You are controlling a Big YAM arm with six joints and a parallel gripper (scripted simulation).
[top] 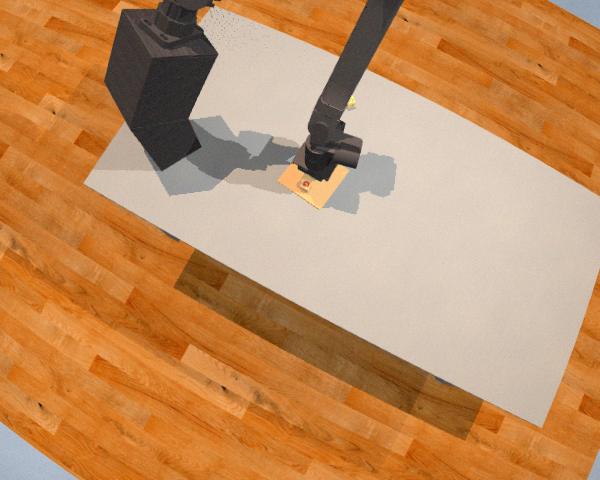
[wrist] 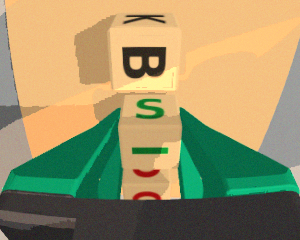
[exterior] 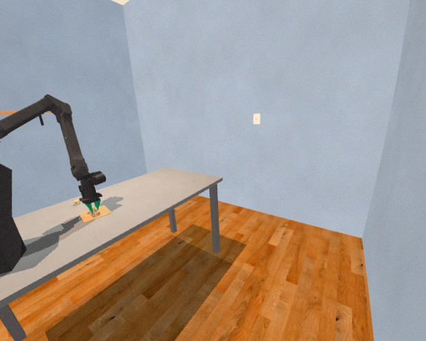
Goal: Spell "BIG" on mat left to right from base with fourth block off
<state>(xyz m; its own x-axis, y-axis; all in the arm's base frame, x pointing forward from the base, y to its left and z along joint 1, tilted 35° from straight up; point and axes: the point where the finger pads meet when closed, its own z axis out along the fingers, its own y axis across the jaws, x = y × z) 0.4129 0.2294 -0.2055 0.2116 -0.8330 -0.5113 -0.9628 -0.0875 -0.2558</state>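
My gripper is now 20 mm above the mat. Round my hand: block (80 mm behind, 240 mm to the left, 10 mm below).
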